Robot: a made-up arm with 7 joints. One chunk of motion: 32 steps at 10 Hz.
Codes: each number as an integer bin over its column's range. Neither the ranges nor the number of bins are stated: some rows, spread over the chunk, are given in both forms.
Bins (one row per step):
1: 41 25 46 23 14 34 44
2: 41 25 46 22 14 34 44
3: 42 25 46 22 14 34 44
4: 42 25 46 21 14 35 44
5: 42 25 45 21 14 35 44
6: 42 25 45 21 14 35 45
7: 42 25 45 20 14 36 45
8: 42 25 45 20 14 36 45
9: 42 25 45 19 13 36 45
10: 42 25 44 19 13 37 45
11: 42 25 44 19 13 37 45
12: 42 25 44 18 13 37 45
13: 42 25 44 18 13 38 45
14: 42 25 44 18 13 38 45
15: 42 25 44 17 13 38 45
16: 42 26 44 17 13 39 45
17: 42 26 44 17 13 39 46
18: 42 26 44 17 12 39 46
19: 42 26 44 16 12 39 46
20: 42 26 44 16 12 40 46
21: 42 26 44 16 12 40 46
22: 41 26 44 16 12 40 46
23: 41 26 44 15 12 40 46
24: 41 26 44 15 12 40 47
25: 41 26 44 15 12 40 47
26: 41 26 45 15 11 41 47
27: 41 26 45 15 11 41 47
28: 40 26 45 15 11 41 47
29: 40 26 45 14 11 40 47
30: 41 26 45 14 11 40 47
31: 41 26 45 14 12 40 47
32: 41 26 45 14 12 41 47
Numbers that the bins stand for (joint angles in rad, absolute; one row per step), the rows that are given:
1: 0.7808 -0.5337 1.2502 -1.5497 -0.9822 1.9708 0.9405
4: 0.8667 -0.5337 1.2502 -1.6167 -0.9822 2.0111 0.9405
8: 0.8667 -0.5337 1.1843 -1.6502 -0.9822 2.0514 1.0257
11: 0.8667 -0.5337 1.1184 -1.6837 -1.0578 2.0917 1.0257
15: 0.8667 -0.5337 1.1184 -1.7506 -1.0578 2.1321 1.0257
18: 0.8667 -0.4854 1.1184 -1.7506 -1.1333 2.1724 1.1110
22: 0.7808 -0.4854 1.1184 -1.7841 -1.1333 2.2127 1.1110
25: 0.7808 -0.4854 1.1184 -1.8176 -1.1333 2.2127 1.1962
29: 0.6949 -0.4854 1.1843 -1.8511 -1.2089 2.2127 1.1962
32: 0.7808 -0.4854 1.1843 -1.8511 -1.1333 2.2530 1.1962
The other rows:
2: 0.7808 -0.5337 1.2502 -1.5832 -0.9822 1.9708 0.9405
3: 0.8667 -0.5337 1.2502 -1.5832 -0.9822 1.9708 0.9405
5: 0.8667 -0.5337 1.1843 -1.6167 -0.9822 2.0111 0.9405
6: 0.8667 -0.5337 1.1843 -1.6167 -0.9822 2.0111 1.0257
7: 0.8667 -0.5337 1.1843 -1.6502 -0.9822 2.0514 1.0257
9: 0.8667 -0.5337 1.1843 -1.6837 -1.0578 2.0514 1.0257
10: 0.8667 -0.5337 1.1184 -1.6837 -1.0578 2.0917 1.0257
12: 0.8667 -0.5337 1.1184 -1.7171 -1.0578 2.0917 1.0257
13: 0.8667 -0.5337 1.1184 -1.7171 -1.0578 2.1321 1.0257
14: 0.8667 -0.5337 1.1184 -1.7171 -1.0578 2.1321 1.0257
16: 0.8667 -0.4854 1.1184 -1.7506 -1.0578 2.1724 1.0257
17: 0.8667 -0.4854 1.1184 -1.7506 -1.0578 2.1724 1.1110
19: 0.8667 -0.4854 1.1184 -1.7841 -1.1333 2.1724 1.1110
20: 0.8667 -0.4854 1.1184 -1.7841 -1.1333 2.2127 1.1110
21: 0.8667 -0.4854 1.1184 -1.7841 -1.1333 2.2127 1.1110
23: 0.7808 -0.4854 1.1184 -1.8176 -1.1333 2.2127 1.1110
24: 0.7808 -0.4854 1.1184 -1.8176 -1.1333 2.2127 1.1962
26: 0.7808 -0.4854 1.1843 -1.8176 -1.2089 2.2530 1.1962
27: 0.7808 -0.4854 1.1843 -1.8176 -1.2089 2.2530 1.1962
28: 0.6949 -0.4854 1.1843 -1.8176 -1.2089 2.2530 1.1962
30: 0.7808 -0.4854 1.1843 -1.8511 -1.2089 2.2127 1.1962
31: 0.7808 -0.4854 1.1843 -1.8511 -1.1333 2.2127 1.1962

